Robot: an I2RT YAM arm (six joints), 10 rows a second.
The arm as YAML. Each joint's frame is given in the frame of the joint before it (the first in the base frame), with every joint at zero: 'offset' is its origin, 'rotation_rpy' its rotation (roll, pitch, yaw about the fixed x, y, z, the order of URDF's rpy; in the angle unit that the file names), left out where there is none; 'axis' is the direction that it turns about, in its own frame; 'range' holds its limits. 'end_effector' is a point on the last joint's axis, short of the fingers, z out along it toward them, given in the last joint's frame.
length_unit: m
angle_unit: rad
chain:
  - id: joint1
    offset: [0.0, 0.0, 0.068]
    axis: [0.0, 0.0, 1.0]
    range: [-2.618, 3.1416]
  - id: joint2
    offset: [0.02, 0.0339, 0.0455]
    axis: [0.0, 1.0, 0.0]
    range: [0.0, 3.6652]
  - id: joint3
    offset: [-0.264, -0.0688, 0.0]
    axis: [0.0, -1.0, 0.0]
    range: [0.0, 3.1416]
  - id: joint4
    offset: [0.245, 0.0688, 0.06]
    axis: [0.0, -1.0, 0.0]
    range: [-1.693, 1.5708]
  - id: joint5
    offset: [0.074, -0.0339, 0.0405]
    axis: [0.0, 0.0, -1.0]
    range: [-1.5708, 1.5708]
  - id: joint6
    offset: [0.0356, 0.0, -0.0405]
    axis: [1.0, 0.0, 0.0]
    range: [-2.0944, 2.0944]
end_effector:
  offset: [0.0, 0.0, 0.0]
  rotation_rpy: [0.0, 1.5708, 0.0]
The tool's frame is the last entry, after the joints.
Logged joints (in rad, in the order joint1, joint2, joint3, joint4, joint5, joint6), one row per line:
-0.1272, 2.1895, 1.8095, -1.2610, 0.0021, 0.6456
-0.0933, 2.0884, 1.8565, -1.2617, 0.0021, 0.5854
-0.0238, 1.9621, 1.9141, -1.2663, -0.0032, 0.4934
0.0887, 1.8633, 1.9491, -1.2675, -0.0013, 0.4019
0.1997, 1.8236, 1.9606, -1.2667, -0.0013, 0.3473
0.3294, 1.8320, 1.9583, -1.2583, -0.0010, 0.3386
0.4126, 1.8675, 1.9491, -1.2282, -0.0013, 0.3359
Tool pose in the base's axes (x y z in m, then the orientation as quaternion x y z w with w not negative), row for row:
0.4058, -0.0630, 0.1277, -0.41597, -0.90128, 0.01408, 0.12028
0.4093, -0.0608, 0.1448, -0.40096, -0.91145, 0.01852, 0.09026
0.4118, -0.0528, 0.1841, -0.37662, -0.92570, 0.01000, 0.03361
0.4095, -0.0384, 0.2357, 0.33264, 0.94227, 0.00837, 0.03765
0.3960, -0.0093, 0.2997, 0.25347, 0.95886, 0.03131, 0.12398
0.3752, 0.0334, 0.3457, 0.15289, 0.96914, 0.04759, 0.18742
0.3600, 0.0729, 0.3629, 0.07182, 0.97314, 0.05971, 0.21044
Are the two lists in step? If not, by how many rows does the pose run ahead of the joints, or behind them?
The pose runs 2 rows behind the joints: the pose in row i belongs to the joints in row i - 2.
